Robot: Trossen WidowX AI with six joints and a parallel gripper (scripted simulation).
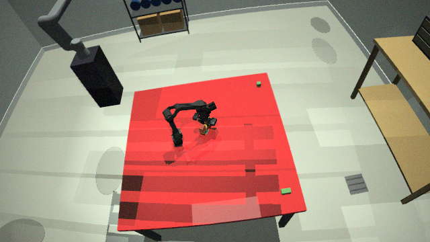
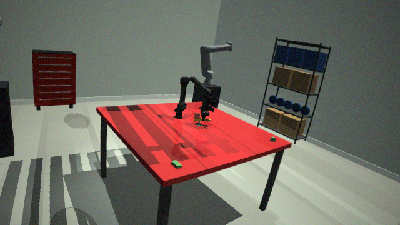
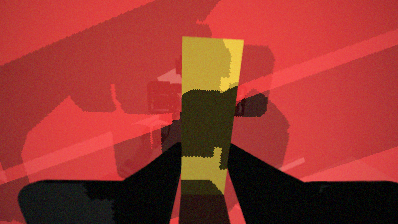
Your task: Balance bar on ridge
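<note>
My gripper tip is now 3 cm above the teal ridge piece, 2 cm to the left of it and 1 cm past it.
</note>
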